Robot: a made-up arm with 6 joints.
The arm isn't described. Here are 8 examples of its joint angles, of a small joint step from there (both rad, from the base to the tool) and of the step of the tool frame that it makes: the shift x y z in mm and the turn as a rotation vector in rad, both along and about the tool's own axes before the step.
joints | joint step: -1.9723 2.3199 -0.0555 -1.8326 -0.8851 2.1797 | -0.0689 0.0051 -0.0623 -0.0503 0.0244 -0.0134
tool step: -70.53 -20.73 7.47 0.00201 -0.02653 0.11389
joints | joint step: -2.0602 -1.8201 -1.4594 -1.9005 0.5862 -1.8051 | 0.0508 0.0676 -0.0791 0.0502 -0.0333 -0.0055
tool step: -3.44 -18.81 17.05 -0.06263 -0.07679 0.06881
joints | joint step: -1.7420 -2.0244 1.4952 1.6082 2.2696 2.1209 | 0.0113 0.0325 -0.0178 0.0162 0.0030 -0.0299
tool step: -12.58 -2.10 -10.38 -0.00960 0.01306 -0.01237
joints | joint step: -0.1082 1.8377 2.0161 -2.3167 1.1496 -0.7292 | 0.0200 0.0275 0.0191 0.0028 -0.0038 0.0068
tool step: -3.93 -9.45 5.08 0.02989 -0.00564 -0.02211
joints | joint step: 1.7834 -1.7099 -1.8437 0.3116 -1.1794 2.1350 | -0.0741 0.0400 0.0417 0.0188 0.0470 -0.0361
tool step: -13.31 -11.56 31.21 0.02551 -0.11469 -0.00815
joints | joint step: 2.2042 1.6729 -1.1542 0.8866 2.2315 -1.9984 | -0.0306 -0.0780 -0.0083 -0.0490 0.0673 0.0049
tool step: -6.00 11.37 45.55 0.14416 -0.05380 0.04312
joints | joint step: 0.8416 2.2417 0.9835 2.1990 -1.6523 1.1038 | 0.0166 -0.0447 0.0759 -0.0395 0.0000 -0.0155
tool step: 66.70 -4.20 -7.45 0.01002 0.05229 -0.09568
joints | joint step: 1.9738 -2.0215 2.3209 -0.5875 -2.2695 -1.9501 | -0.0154 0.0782 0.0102 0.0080 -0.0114 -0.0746
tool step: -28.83 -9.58 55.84 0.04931 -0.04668 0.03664
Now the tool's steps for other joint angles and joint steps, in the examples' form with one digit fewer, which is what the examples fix.
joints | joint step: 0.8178 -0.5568 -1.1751 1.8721 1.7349 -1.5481 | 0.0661 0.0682 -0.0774 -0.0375 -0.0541 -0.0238
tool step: 26.9 37.0 14.3 0.0966 -0.0726 -0.0275
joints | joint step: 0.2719 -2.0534 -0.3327 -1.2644 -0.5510 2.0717 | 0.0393 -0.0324 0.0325 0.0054 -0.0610 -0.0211
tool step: -27.9 0.2 -16.3 -0.0071 -0.0324 0.0536
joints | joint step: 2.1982 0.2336 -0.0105 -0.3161 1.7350 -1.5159 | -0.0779 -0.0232 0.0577 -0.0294 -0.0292 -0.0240
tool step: -0.6 48.6 1.2 -0.0083 -0.0559 0.1383
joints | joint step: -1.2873 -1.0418 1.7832 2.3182 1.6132 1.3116 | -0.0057 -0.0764 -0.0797 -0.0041 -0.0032 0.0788
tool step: 23.7 33.8 7.3 -0.1017 0.0826 0.0267
